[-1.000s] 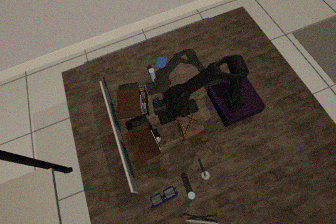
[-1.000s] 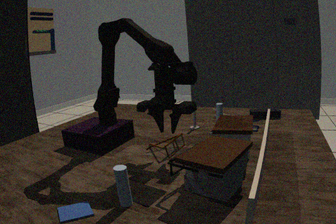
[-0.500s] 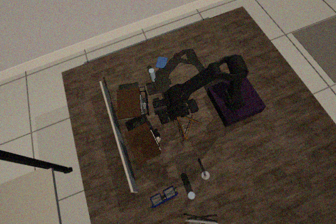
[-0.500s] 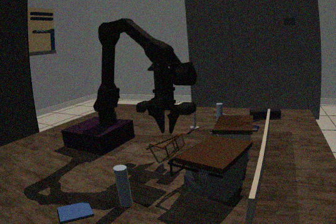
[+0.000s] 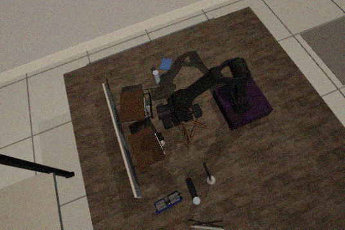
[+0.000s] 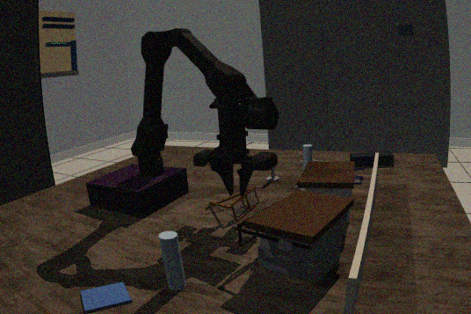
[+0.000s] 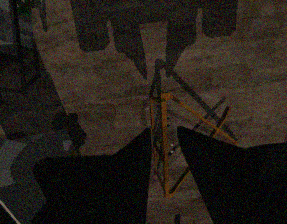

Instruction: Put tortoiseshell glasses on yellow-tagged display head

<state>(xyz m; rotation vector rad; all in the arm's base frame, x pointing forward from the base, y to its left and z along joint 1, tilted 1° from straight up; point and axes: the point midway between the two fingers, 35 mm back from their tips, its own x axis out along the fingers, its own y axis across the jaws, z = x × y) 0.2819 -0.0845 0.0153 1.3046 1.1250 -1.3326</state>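
The white-footed pin is 2 cm ahead of my gripper tip, 30 cm to the left of it and 3 cm below it. Also, from my gripper tip: blue card 11 cm behind, 39 cm to the right, 5 cm below; display head 18 cm ahead, 4 cm to the left; long rail 30 cm ahead, 9 cm to the right.
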